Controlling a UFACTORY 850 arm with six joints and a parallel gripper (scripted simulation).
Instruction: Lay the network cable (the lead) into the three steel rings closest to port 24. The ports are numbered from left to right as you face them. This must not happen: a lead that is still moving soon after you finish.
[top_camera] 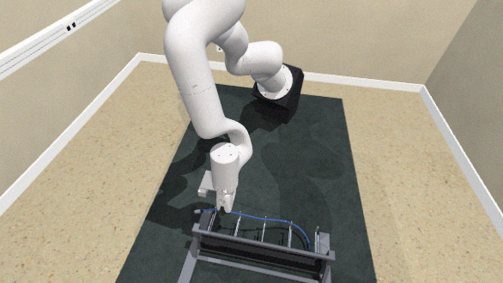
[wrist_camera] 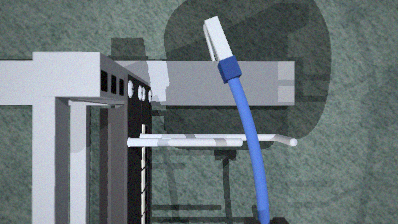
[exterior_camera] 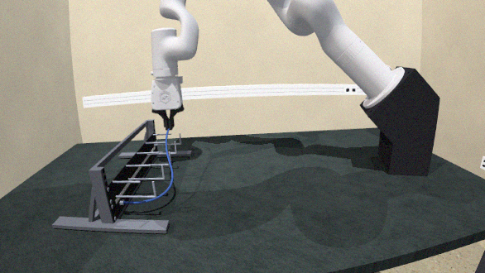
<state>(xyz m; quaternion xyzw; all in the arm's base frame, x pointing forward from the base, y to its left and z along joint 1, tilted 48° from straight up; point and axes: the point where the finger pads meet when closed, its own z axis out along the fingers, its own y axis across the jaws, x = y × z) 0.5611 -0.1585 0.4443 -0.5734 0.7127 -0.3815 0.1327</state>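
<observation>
Now: the white plug 100 mm to the right of my hand, 20 mm below it and 20 mm behind it. Also, from my hand: grey patch-panel rack 140 mm ahead, 100 mm to the left, 80 mm below.
</observation>
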